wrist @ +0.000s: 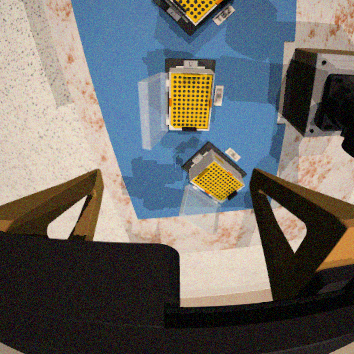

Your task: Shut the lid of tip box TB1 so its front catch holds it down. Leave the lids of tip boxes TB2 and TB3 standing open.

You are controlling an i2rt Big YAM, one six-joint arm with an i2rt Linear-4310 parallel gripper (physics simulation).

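Frame: origin at the arm's base, x ahead, y left, z up, level; centimetres.
Where they show: gripper, fingertip midpoint: (176, 176); arm's base at its link origin: (338, 101).
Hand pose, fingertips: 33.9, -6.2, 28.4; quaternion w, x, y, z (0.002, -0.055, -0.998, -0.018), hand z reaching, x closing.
Note:
Each offset is from my fingertips to the top centre of the thing, as dx, dy, dz. "*": to the spot under its first point. Level surfaces: height alone.
My gripper (176, 176) is open, with its fingers wide apart and nothing between the tips. A tip box with a yellow rack {-2.3, +5.8, -29.6} (191, 102) sits mid-view; its clear lid {* +4.9, +5.5, -27.2} (152, 111) stands open on its left. A smaller-looking tip box {-7.8, +27.4, -29.6} (217, 181) sits turned below it, between the fingertips in the view; its clear lid (200, 206) stands open at its lower left. The tag beside each of these two is too small to read. A third tip box {* -4.7, -10.8, -31.4} (195, 11) is cut off by the top edge, beside a tag {* -10.7, -10.0, -36.9} (223, 15) that seems to read TB2; its lid cannot be made out.
The boxes sit on a blue mat {dz -37.1} (115, 100). A grey and black device (320, 92) stands at the right edge, beside the mat. A speckled pale surface (30, 125) lies to the left.

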